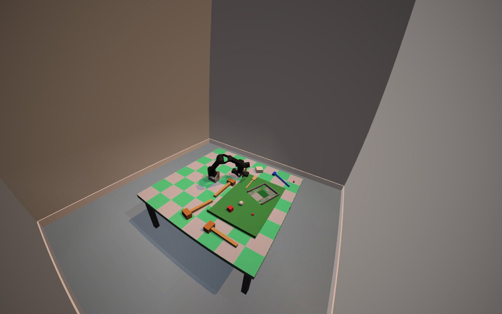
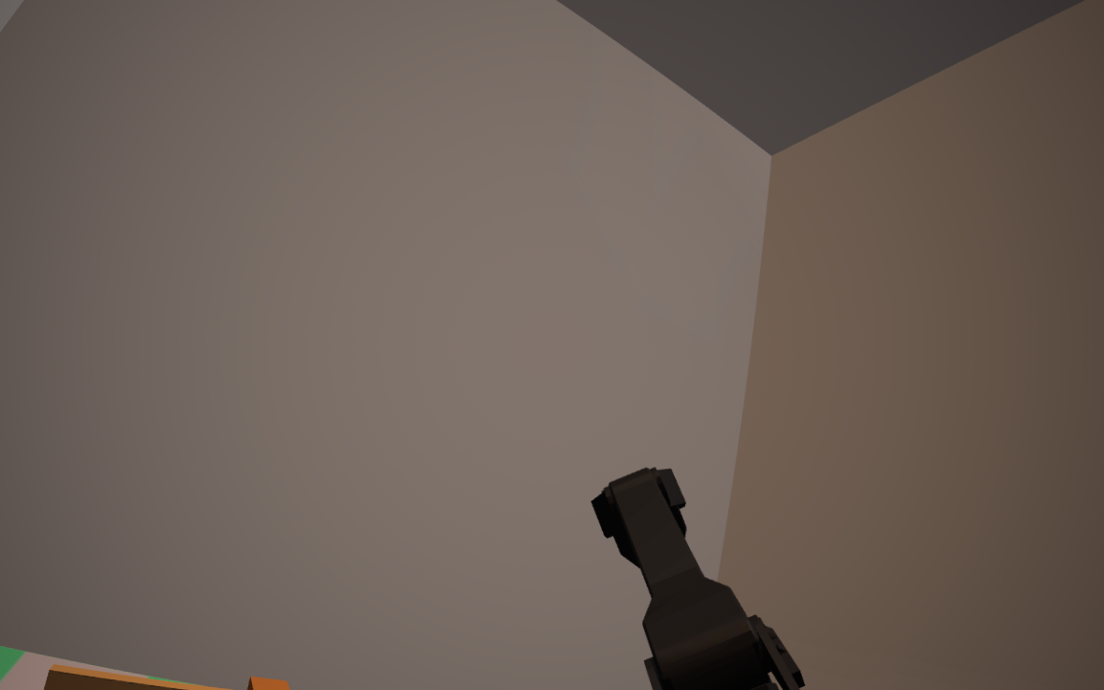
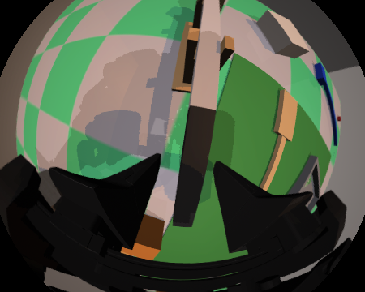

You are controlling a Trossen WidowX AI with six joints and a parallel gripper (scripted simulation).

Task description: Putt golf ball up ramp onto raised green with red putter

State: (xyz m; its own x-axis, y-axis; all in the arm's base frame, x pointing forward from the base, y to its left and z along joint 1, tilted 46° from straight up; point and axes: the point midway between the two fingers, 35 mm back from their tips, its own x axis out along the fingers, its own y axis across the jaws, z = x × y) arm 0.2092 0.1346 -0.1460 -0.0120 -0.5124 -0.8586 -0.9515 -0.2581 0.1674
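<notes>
My gripper tip is 110 mm to the right of the red putter, 40 mm past it and 30 mm below it. Also, from my gripper tip: dark green mat (270 mm ahead, 190 mm to the right, 30 mm below); then blue putter (360 mm ahead, 310 mm to the left, 20 mm below); then white golf ball (310 mm to the right, 250 mm ahead, 10 mm below).
</notes>
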